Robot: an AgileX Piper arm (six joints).
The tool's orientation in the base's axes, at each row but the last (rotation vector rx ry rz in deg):
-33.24, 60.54, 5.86
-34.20, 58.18, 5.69
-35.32, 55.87, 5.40
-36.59, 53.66, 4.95
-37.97, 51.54, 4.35
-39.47, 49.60, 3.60
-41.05, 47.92, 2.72
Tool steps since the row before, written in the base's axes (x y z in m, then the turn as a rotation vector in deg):
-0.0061, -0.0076, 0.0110, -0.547, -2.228, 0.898
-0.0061, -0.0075, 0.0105, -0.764, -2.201, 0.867
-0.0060, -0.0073, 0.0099, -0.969, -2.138, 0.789
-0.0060, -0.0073, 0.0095, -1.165, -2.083, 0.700
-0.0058, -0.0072, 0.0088, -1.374, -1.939, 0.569
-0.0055, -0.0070, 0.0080, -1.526, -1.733, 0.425
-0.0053, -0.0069, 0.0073, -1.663, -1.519, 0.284
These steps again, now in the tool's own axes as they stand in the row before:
-0.0109, -0.0087, -0.0047, -0.605, -2.055, -1.217
-0.0105, -0.0086, -0.0045, -0.701, -1.944, -1.382
-0.0099, -0.0084, -0.0043, -0.768, -1.787, -1.533
-0.0095, -0.0084, -0.0043, -0.828, -1.634, -1.683
-0.0087, -0.0083, -0.0043, -0.893, -1.384, -1.805
-0.0079, -0.0080, -0.0042, -0.935, -1.097, -1.853
-0.0071, -0.0078, -0.0043, -0.980, -0.811, -1.880

